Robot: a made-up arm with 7 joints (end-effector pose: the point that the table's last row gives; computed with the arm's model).
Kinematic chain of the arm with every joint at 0, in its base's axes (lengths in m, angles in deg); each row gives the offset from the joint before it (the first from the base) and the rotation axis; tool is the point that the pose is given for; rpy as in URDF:
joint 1: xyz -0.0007 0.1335 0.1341 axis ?
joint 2: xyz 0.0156 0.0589 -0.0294 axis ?
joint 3: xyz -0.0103 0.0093 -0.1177 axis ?
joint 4: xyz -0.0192 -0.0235 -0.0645 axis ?
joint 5: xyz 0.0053 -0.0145 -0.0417 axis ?
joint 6: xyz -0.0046 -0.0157 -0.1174 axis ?
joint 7: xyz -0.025 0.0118 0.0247 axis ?
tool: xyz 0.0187 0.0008 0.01 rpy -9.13 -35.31 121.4
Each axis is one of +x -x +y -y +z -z.
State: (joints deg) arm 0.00 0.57 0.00 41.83 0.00 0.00 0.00
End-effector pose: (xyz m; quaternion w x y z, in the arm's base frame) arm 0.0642 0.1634 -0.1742 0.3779 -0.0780 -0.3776 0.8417
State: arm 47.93 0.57 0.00 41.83 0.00 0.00 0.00
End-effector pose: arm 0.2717 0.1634 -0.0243 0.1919 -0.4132 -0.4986 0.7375
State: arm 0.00 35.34 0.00 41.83 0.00 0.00 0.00
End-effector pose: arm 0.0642 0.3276 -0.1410 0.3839 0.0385 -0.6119 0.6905
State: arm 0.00 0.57 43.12 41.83 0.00 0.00 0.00
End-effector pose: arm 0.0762 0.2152 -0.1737 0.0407 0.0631 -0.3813 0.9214
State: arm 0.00 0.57 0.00 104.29 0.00 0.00 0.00
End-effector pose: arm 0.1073 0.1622 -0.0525 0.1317 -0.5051 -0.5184 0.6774
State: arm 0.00 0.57 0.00 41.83 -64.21 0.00 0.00
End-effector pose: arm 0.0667 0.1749 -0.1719 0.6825 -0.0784 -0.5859 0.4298
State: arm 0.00 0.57 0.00 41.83 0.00 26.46 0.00
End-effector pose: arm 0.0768 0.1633 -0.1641 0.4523 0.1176 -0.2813 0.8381
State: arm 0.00 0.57 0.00 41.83 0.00 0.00 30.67
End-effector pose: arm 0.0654 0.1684 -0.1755 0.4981 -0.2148 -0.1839 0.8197
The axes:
joint 1: -y
joint 2: +x
joint 3: +z
joint 4: -y
joint 5: +z
joint 6: +y
joint 7: -x

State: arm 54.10 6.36 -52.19 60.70 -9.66 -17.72 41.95
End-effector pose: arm 0.2587 0.1421 -0.0109 0.6693 -0.6071 -0.4242 0.0592
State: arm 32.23 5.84 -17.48 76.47 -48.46 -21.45 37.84
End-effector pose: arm 0.2198 0.1736 -0.0254 0.5749 -0.5043 -0.6368 0.0978
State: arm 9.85 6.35 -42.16 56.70 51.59 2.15 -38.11
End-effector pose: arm 0.0845 0.1311 -0.1388 0.2502 -0.0528 -0.3375 0.9059
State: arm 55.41 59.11 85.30 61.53 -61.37 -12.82 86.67
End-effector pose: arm 0.0691 0.4587 0.1278 0.1719 -0.1548 -0.7381 0.6338
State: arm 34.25 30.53 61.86 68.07 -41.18 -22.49 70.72
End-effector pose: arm 0.1652 0.3935 0.0189 0.3791 -0.2556 -0.7272 0.5119
